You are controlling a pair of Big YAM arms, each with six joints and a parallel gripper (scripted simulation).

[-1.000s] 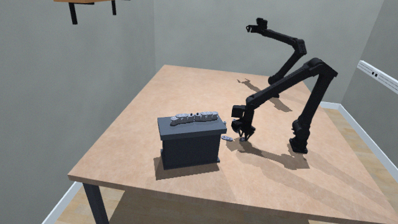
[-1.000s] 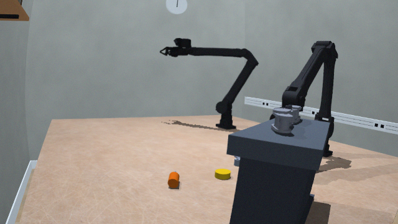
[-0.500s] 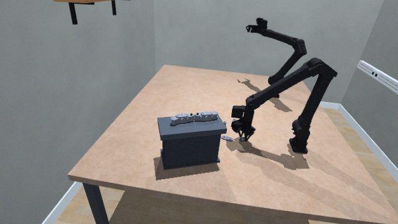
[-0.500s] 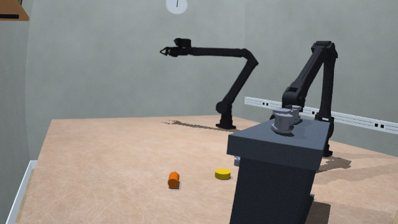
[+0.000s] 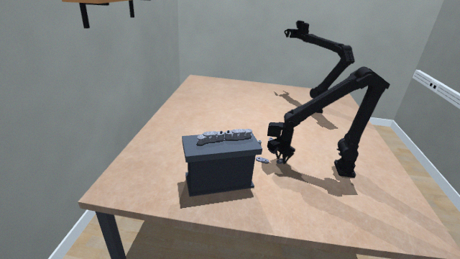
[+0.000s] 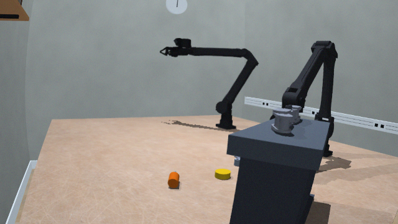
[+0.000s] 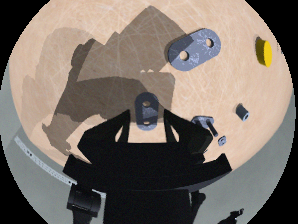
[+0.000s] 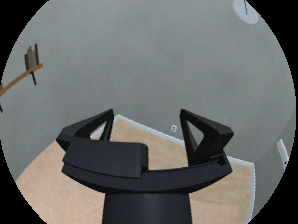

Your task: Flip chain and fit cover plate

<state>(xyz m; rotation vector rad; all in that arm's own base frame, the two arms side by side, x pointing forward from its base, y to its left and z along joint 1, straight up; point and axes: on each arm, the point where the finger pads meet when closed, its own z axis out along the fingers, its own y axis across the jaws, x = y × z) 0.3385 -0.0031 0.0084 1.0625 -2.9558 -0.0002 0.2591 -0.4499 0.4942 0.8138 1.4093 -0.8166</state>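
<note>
Right now my left hand is 100 mm short of the cover plate, 10 mm to the right of it and 10 mm above it. The rest, counted from my left hand: orange cylinder (390 mm ahead, 120 mm to the right, 10 mm above); dark block (310 mm ahead, 210 mm to the left, 100 mm above); yellow disc (240 mm ahead, 80 mm to the right).
</note>
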